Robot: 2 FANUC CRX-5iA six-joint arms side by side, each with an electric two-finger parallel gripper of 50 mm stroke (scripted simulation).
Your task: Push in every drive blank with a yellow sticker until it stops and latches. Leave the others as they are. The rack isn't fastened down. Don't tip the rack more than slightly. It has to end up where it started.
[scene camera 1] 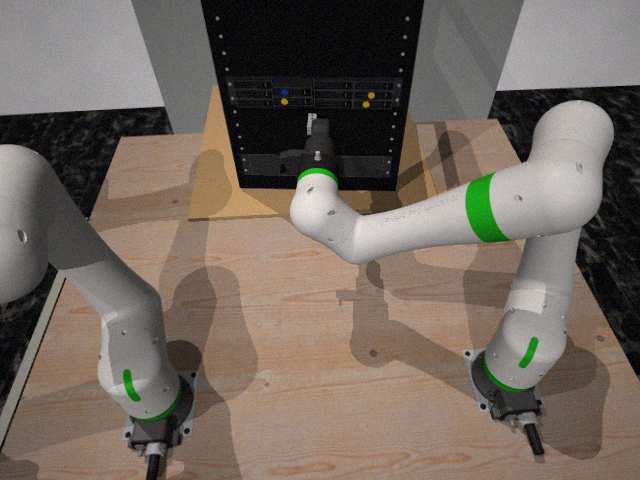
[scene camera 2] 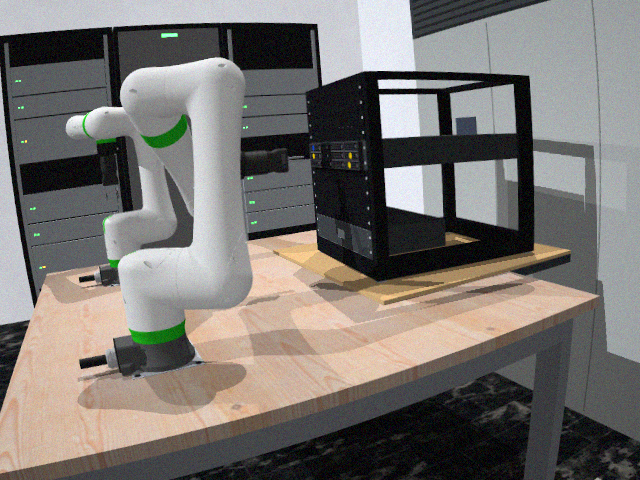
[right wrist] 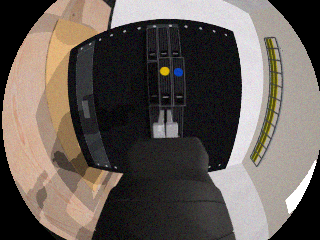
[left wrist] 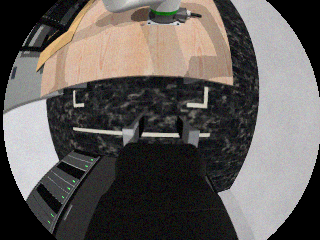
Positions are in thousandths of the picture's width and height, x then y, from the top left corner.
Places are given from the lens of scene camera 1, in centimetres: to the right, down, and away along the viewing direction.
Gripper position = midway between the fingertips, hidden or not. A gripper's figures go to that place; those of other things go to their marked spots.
right gripper (scene camera 1: 488, 243): -2, -32, 115
black rack (scene camera 1: 576, 297): 15, -30, 134
